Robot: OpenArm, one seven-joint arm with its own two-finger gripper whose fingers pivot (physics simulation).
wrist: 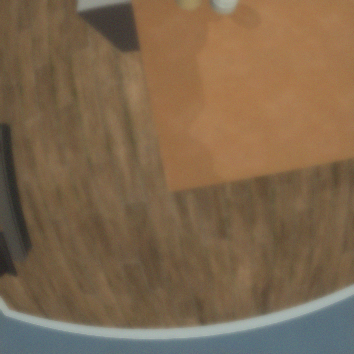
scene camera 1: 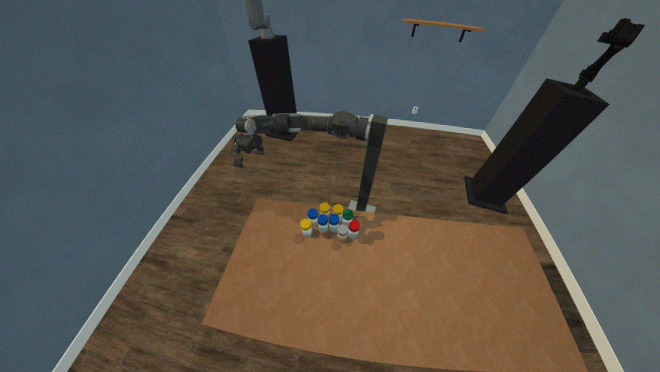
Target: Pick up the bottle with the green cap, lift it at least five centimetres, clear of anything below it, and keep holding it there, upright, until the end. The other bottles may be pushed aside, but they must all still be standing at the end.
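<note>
The bottle with the green cap (scene camera 1: 347,216) stands upright at the back right of a close group of bottles on the mat. Near it stand a yellow-capped bottle (scene camera 1: 338,210) to its left, a red-capped bottle (scene camera 1: 354,228) and a grey-capped bottle (scene camera 1: 342,232) in front, and a blue-capped bottle (scene camera 1: 334,221) to the front left. My gripper (scene camera 1: 249,158) is open and empty, high up and far to the left of the bottles. One finger shows at the left edge of the wrist view. The green cap does not show in the wrist view.
Further left in the group stand blue-capped bottles (scene camera 1: 323,221) (scene camera 1: 312,215) and yellow-capped bottles (scene camera 1: 324,208) (scene camera 1: 305,226). The brown mat (scene camera 1: 400,290) (wrist: 260,110) lies on the wooden floor. My arm's post (scene camera 1: 371,165) stands behind the group. Two dark pedestals (scene camera 1: 274,75) (scene camera 1: 540,135) with arms stand further off.
</note>
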